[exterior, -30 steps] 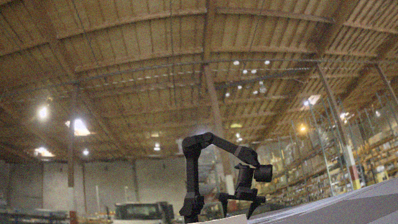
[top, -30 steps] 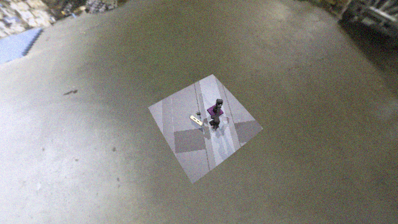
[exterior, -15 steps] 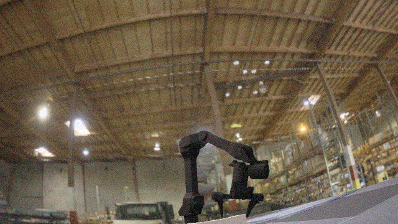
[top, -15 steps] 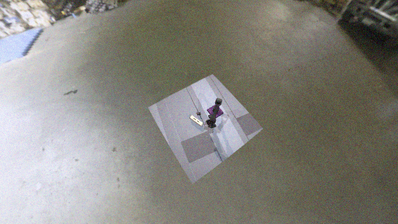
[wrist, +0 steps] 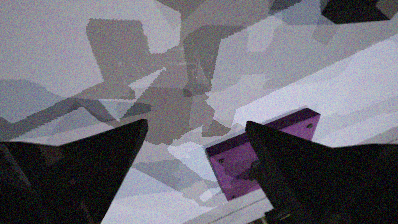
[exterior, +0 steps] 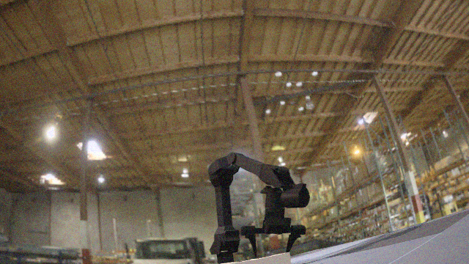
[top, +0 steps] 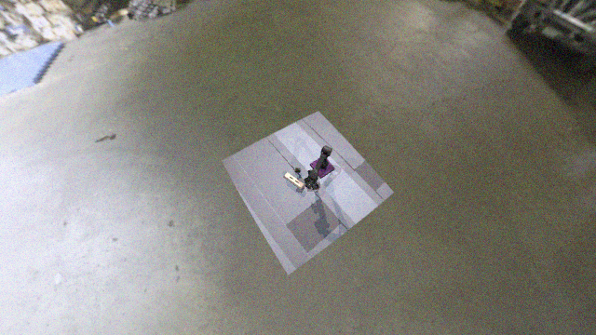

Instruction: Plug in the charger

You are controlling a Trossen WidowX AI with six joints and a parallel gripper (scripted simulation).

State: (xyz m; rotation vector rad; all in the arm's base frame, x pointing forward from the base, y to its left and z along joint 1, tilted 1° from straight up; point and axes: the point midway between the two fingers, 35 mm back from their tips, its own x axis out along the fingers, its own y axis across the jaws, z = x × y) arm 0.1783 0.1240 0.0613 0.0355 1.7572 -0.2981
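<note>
Right now the two-prong charger is 19 cm to the right of my gripper tip, 10 cm ahead of it and 3 cm below it.
</note>
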